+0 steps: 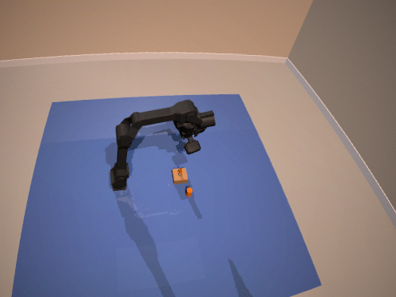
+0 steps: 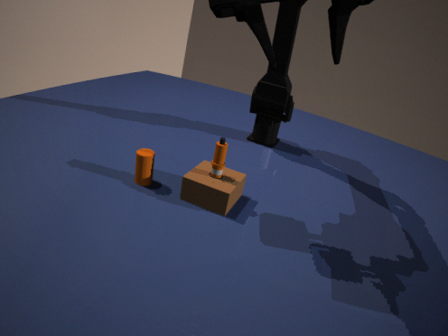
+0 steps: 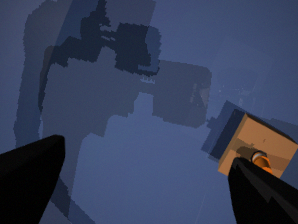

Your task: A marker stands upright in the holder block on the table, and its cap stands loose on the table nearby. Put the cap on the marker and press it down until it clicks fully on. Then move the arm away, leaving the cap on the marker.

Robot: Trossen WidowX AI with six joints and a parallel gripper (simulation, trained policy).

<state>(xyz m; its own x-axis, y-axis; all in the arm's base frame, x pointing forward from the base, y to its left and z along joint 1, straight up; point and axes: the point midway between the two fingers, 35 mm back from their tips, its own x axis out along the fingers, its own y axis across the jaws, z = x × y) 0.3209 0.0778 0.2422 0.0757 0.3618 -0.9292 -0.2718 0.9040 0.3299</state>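
Right now my gripper tip is 190 mm above the orange cap, 180 mm to the left of it and 10 mm short of it. Also, from my gripper tip: tan holder block 190 mm below, 80 mm to the right, 20 mm behind.
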